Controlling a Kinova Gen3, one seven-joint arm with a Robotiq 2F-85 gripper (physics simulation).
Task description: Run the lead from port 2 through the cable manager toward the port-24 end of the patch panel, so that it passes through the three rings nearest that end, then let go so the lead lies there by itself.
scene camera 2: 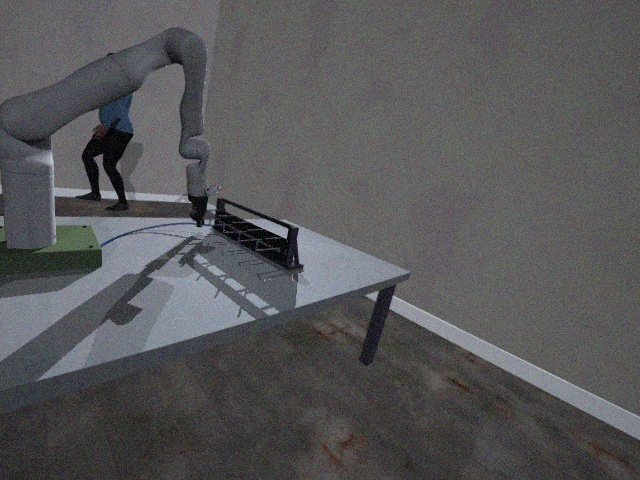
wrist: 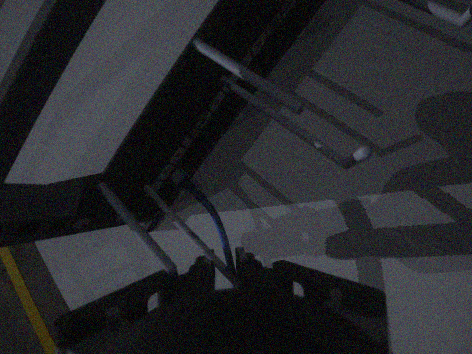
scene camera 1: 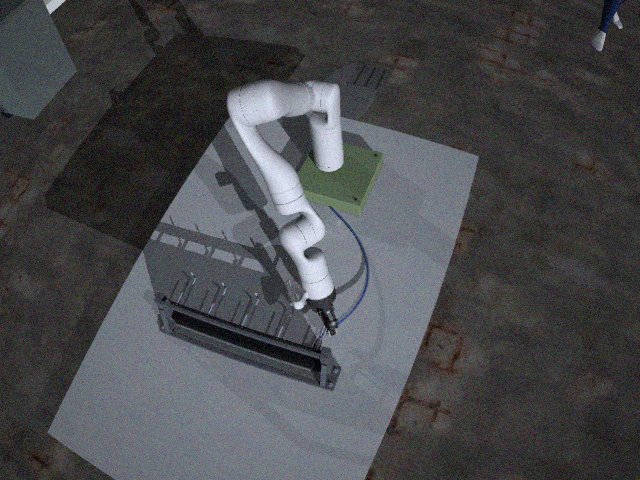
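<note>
The blue lead [scene camera 1: 367,271] [scene camera 2: 155,225] [wrist: 218,225] arcs over the table from the green base plate to the gripper, then runs to the near end of the black patch panel [scene camera 1: 242,338] [wrist: 160,125]. My gripper [scene camera 1: 332,330] [scene camera 2: 200,224] [wrist: 225,260] is nearly closed around the lead, close to that end; a narrow gap shows and the lead lies by the right fingertip in the wrist view. The end ring [wrist: 132,220] is beside the fingertips, with the lead to its right. Another ring [wrist: 220,61] stands farther along. Rings at the other end [scene camera 1: 192,279] have no lead in them.
The green base plate [scene camera 1: 343,180] [scene camera 2: 62,258] carries the arm on the pale table [scene camera 1: 129,392] [scene camera 2: 341,258]. The panel's raised frame [scene camera 2: 258,212] stands behind the row of rings. A person [scene camera 2: 116,118] stands beyond the table. Dark shadows of arm and rings cross the table.
</note>
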